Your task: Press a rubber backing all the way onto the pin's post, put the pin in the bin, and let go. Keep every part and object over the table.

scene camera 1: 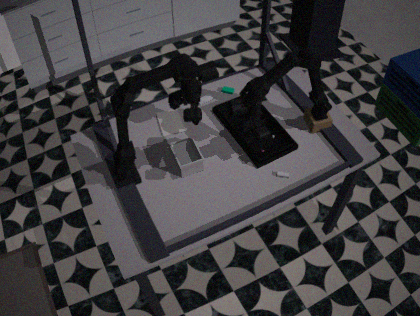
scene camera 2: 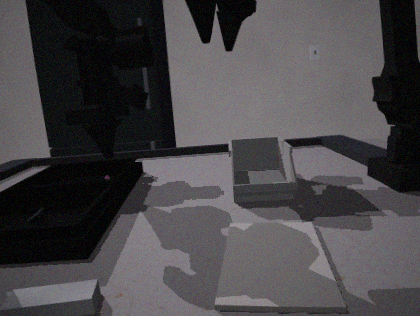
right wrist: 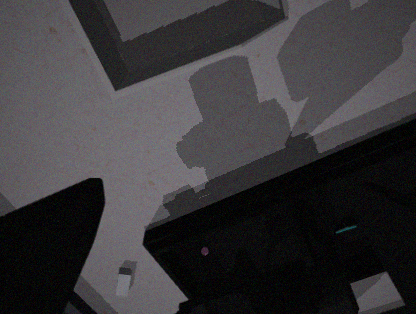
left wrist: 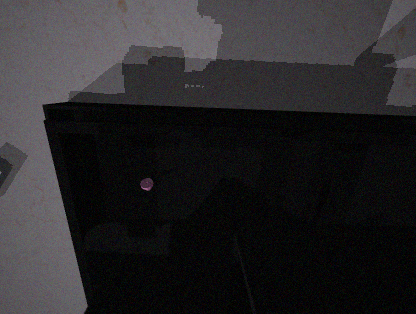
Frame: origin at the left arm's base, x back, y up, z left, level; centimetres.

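Seen in the pictures: left gripper, fingertip midpoint: [scene camera 1: 249,135] [scene camera 2: 109,158] [right wrist: 242,250] [left wrist: 228,185]; right gripper, fingertip midpoint: [scene camera 2: 218,47] [right wrist: 232,192]; left arm's base, origin of the base link: [scene camera 1: 319,114]; right arm's base, origin of the base link: [scene camera 1: 125,172] [scene camera 2: 411,162].
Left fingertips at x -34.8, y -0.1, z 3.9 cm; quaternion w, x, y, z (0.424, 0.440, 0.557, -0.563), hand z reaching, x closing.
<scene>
Offsets run from my left fingertips to a thing's top centre. "*": to the spot under its first point.
A small pink round piece @[dx +4.4, dy -4.6, dz +5.2 cm] [scene camera 1: 263,150] [scene camera 2: 107,177] [left wrist: 146,184] [right wrist: 204,251] sits in the black tray @[dx +5.1, dy -2.4, dz -8.0 cm] [scene camera 1: 259,163] [scene camera 2: 50,247]. I cannot tell whether it is a backing or part of a pin. A pale dot @[* dx +11.5, dy -5.0, dz -0.9 cm] [scene camera 1: 273,136] also shows in the tray. A thin teal streak @[dx +4.6, dy -4.0, dz -14.6 cm] [right wrist: 346,230] shows in the right wrist view. The open grey bin @[dx -27.5, dy +1.4, dz +0.5 cm] [scene camera 1: 191,167] [scene camera 2: 265,193] stands on the table beside the tray. My left gripper [scene camera 2: 108,153] is shut and empty, over the tray. My right gripper [scene camera 1: 184,109] [scene camera 2: 217,46] is open and empty, high above the table. No pin is clearly visible.
A flat pale pad @[dx -29.6, dy -5.6, dz -21.9 cm] [scene camera 1: 170,123] [scene camera 2: 275,270] lies near the bin. A green block @[dx +1.1, dy -4.8, dz -34.8 cm] [scene camera 1: 227,90] lies behind the tray. A small white block @[dx +8.3, dy -5.1, dz +18.8 cm] [scene camera 1: 281,174] [right wrist: 123,284] lies before it. A pale block @[dx -11.4, dy -4.7, dz -31.4 cm] [scene camera 2: 55,297] shows at scene camera 2's lower left.
</scene>
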